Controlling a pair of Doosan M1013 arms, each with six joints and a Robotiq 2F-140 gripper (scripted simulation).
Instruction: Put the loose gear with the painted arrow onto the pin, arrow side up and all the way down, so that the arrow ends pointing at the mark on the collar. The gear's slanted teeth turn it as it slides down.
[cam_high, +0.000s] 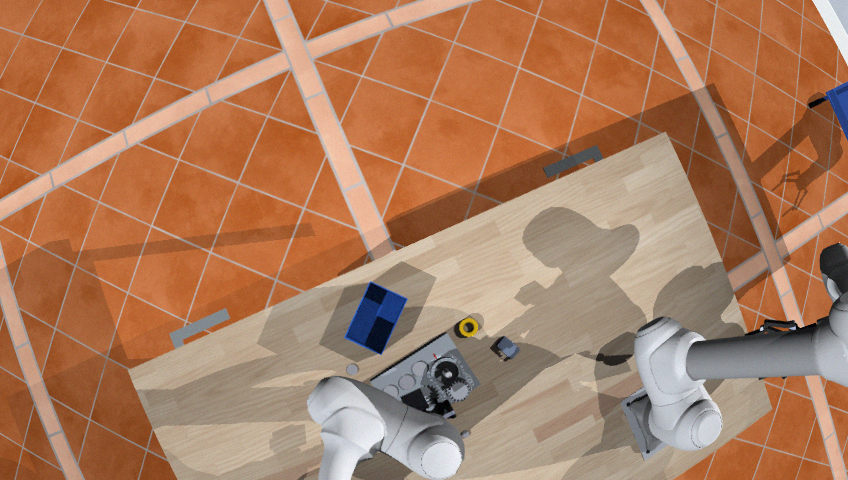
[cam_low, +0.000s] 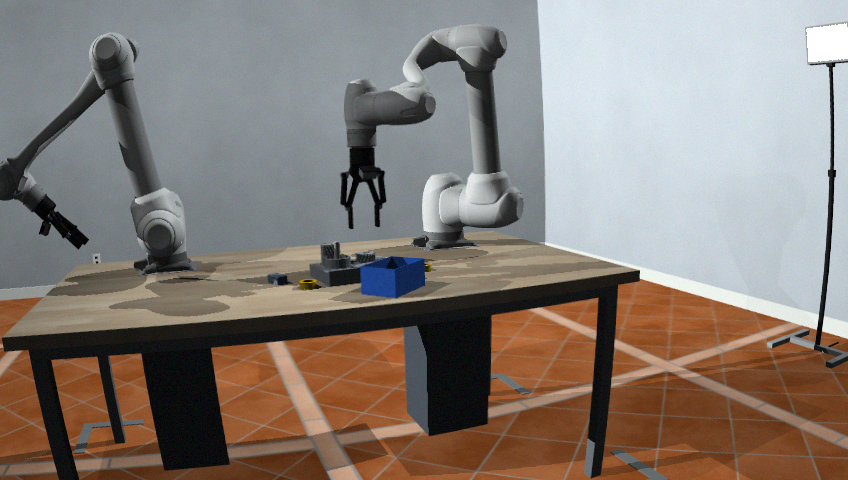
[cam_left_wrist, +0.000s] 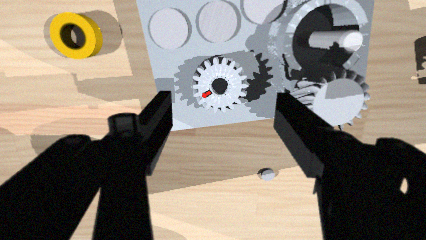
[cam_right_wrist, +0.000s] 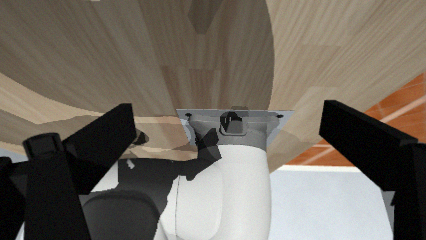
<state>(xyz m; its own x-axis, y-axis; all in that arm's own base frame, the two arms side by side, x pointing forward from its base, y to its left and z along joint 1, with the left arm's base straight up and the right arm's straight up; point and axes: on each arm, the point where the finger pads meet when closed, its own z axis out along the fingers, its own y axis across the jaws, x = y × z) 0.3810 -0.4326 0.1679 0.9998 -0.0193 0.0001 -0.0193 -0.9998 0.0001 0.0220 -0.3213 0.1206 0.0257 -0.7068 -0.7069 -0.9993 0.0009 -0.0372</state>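
Observation:
Now: left hand 12 cm above the gear with arrow. Also, from my left hand: grey block 3 cm ahead, 28 cm to the right, 16 cm below; then blue bin 25 cm ahead, 1 cm to the left, 15 cm below.

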